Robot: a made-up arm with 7 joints.
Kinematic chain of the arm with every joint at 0, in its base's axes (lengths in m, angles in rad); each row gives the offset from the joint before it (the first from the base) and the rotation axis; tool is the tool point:
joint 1: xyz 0 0 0.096 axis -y
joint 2: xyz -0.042 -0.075 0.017 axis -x
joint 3: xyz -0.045 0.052 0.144 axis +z
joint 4: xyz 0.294 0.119 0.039 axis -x
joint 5: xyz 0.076 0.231 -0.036 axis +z
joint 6: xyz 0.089 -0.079 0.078 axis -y
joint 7: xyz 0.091 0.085 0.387 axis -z
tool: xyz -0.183 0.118 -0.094
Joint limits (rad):
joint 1: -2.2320..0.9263
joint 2: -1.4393..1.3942
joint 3: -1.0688..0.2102
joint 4: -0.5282..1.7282
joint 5: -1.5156..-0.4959
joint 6: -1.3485..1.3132
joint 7: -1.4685..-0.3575
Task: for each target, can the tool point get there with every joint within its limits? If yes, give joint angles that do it. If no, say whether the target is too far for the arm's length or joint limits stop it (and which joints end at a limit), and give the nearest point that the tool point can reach.
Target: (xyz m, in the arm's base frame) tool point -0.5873 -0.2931 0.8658
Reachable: no: joint limits stop it (at a limit: joint 1, joint 3, joint 5, joint 7) | nearest point -0.4834 -0.2543 0.7334 | short by 0.173 m
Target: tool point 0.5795 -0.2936 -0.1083
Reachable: yes | joints -1.7710 -1.1728 0.0761 0.0212 -0.8960 0.4990 -1.1146
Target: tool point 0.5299 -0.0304 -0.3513
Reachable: yes | joints -1.6437 0.5619 -0.8088 -0.0131 -0.7271 -1.0263 -0.6965
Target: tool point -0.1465 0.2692 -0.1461
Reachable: yes | joints -1.4559 -0.0798 -0.1368 1.2791 -1.3460 1.0852 -0.8367
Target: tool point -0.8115 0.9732 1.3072
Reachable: no: too far | nearest point -0.3711 0.3972 0.6498 | short by 0.979 m
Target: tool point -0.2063 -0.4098 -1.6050
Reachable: no: too far | nearest point -0.0269 -0.2454 -0.6829 | short by 0.954 m
